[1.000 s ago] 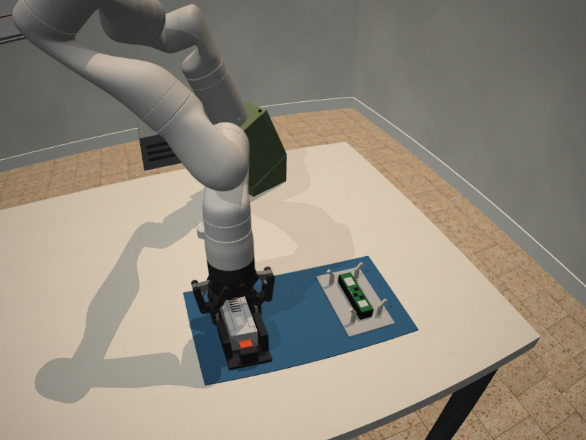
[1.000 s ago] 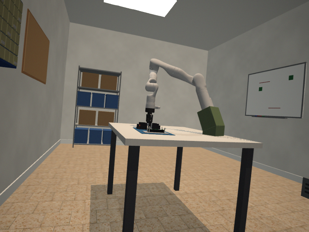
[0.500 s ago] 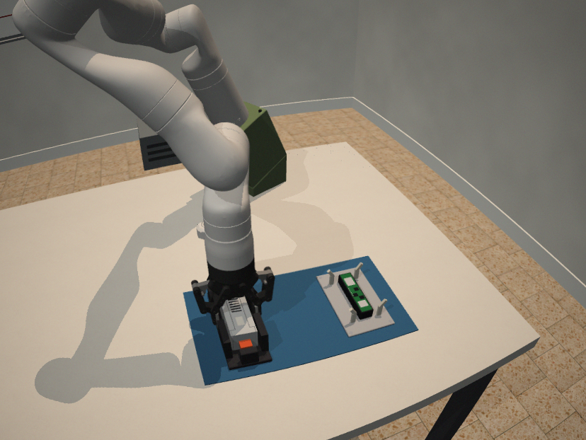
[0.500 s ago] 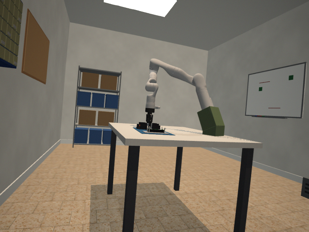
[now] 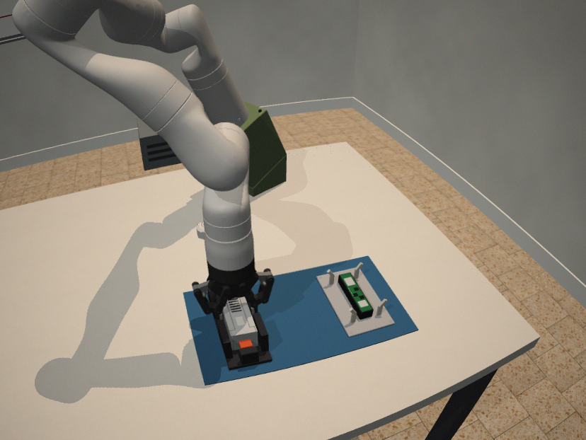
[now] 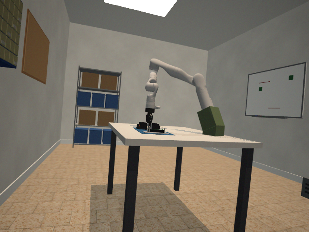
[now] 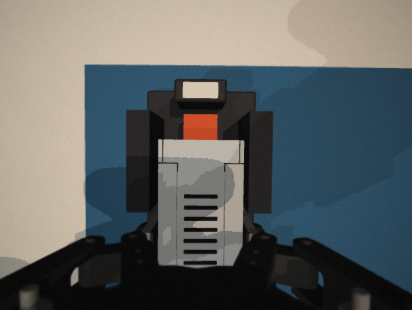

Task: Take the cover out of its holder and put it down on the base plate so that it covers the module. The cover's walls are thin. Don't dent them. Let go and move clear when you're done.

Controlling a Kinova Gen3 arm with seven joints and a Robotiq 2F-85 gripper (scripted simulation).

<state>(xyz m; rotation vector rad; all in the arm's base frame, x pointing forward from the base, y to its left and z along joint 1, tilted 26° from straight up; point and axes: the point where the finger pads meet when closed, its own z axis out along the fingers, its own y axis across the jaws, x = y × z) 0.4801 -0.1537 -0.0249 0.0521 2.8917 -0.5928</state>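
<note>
The grey cover lies right at my hand.
</note>
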